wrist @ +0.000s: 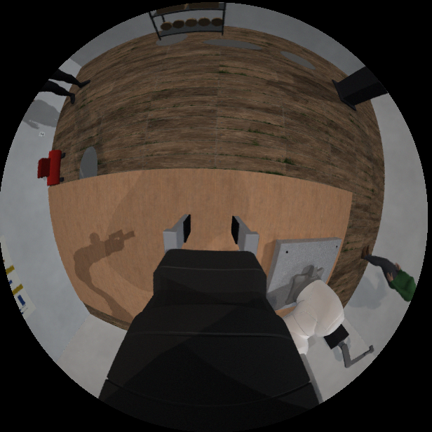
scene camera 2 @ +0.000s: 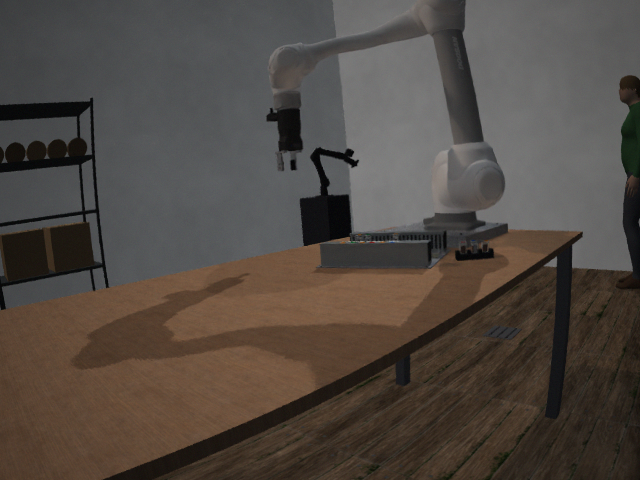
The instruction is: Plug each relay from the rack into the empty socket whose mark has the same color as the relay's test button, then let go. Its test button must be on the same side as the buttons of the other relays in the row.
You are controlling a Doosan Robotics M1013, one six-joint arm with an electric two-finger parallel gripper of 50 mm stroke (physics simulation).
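Pixels of known places: gripper, fingertip midpoint: (scene camera 2: 287, 170); arm's base, origin of the base link: (scene camera 2: 455, 227).
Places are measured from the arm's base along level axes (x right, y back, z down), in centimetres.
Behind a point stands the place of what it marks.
Observation:
My gripper (scene camera 2: 286, 161) {y -41.7, x 39.9, z -23.8 cm} (wrist: 210, 223) is open and empty, pointing down high above the table. In the scene view it is up and to the left of the grey socket box and the rack. The black rack (scene camera 2: 474, 254) {y -38.2, x -22.1, z 2.3 cm} stands on the table to the right of the box, with several relays (scene camera 2: 474, 246) {y -37.8, x -22.0, z 0.3 cm} upright in it. The grey box (scene camera 2: 374, 254) {y -53.7, x 0.1, z 0.3 cm} has small coloured marks along its top; its sockets are hidden behind its wall. The colours of the test buttons are too small to tell. The box and the rack do not show in the wrist view.
The wooden table (scene camera 2: 217, 304) {y -97.4, x 9.9, z 3.7 cm} (wrist: 210, 192) carries the arm's grey base plate (scene camera 2: 496, 228) {y 4.0, x -14.8, z 0.8 cm} (wrist: 320, 248). A second small black arm (scene camera 2: 321, 170) stands on a dark pedestal (scene camera 2: 315, 219) behind. A shelf unit (scene camera 2: 95, 180) stands at the left. A person in green (scene camera 2: 631, 134) (wrist: 404, 285) stands beyond the table.

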